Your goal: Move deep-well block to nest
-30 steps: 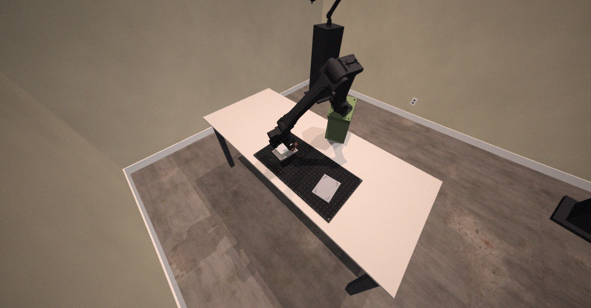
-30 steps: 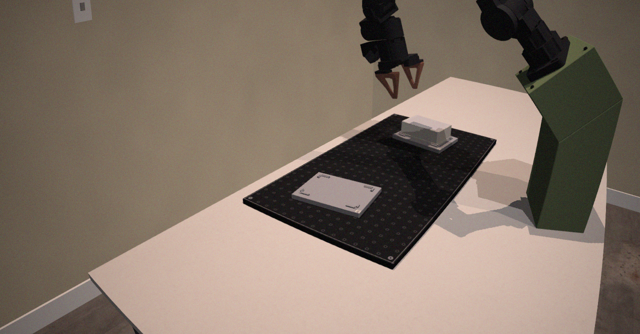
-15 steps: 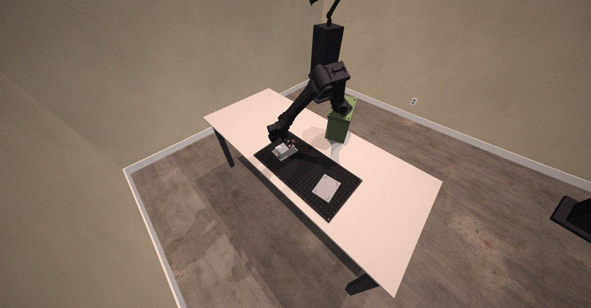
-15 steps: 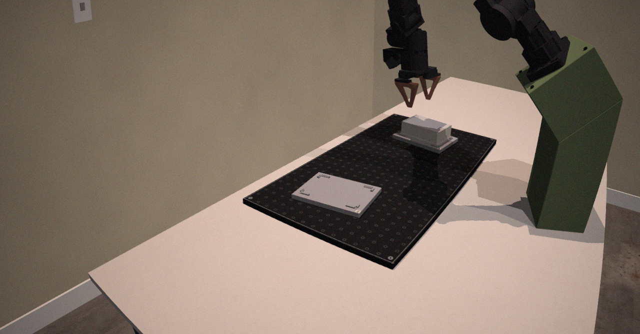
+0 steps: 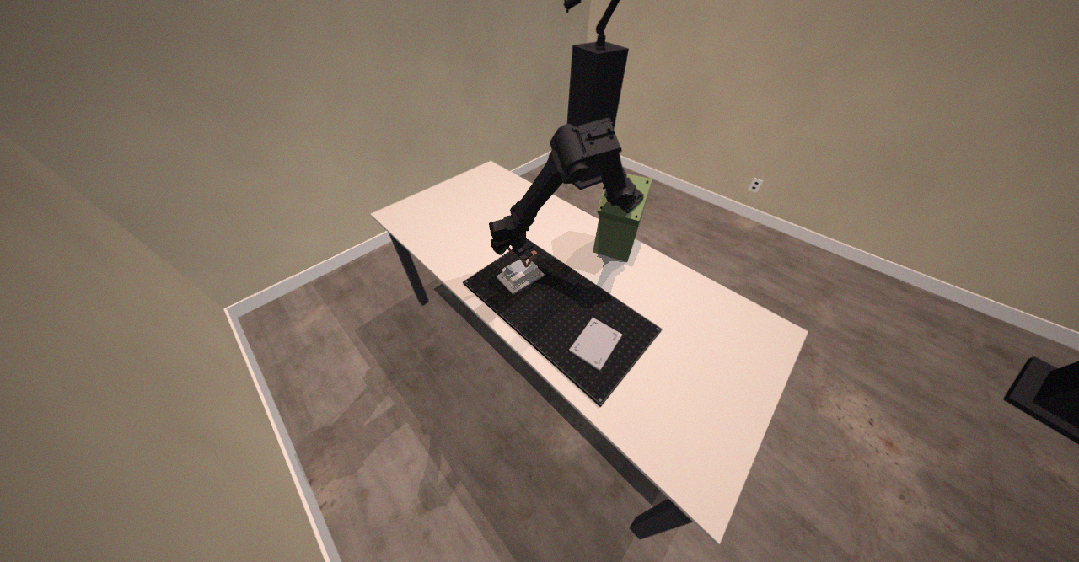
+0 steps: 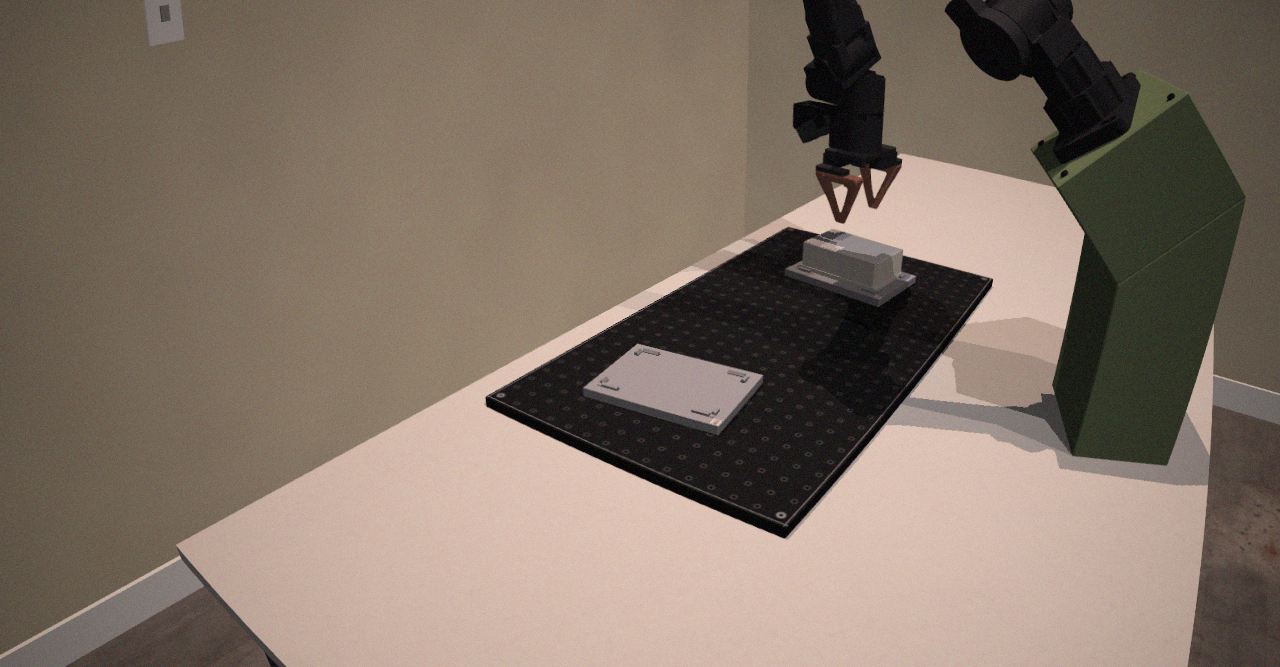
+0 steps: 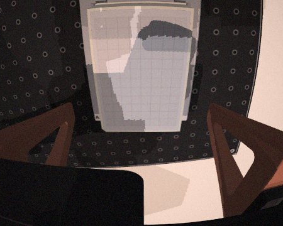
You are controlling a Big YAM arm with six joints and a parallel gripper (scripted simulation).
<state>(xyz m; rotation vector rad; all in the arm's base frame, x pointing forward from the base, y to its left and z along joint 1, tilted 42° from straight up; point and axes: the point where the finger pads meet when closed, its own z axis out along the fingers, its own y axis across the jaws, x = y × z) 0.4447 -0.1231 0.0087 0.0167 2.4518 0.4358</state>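
Now: the 96-well deep-well block 80 mm below my hand. The rest, counted from my hand: plate nest N2: 410 mm to the left, 100 mm below, 70 mm behind; plate nest N1: 100 mm below.
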